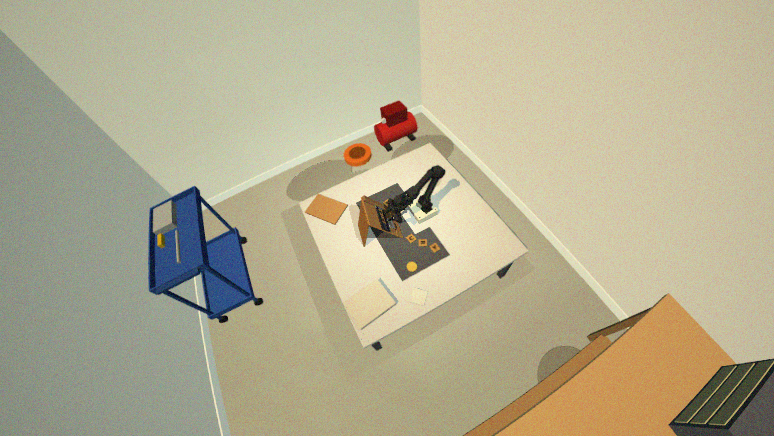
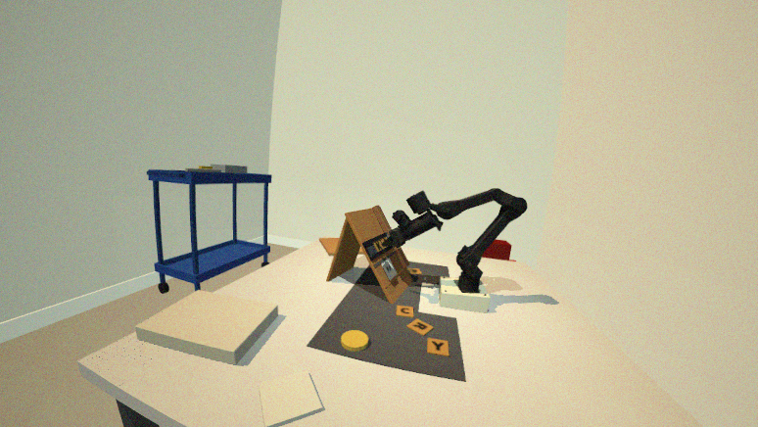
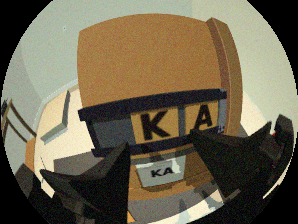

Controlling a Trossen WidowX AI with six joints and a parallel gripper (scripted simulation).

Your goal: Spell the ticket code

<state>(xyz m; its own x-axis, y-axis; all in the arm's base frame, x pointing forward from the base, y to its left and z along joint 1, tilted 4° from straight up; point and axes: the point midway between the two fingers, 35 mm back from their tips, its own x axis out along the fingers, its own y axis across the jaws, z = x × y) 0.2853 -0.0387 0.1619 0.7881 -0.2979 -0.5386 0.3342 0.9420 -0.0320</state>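
The white ticket lies 20 mm behind my gripper tip and 90 mm below it. The rest, counted from my gripper tip: pale pad: 140 mm ahead, 530 mm to the left, 180 mm below; then yellow disc: 40 mm ahead, 340 mm to the left, 170 mm below; then dark mat: 120 mm behind, 20 mm to the left, 180 mm below.
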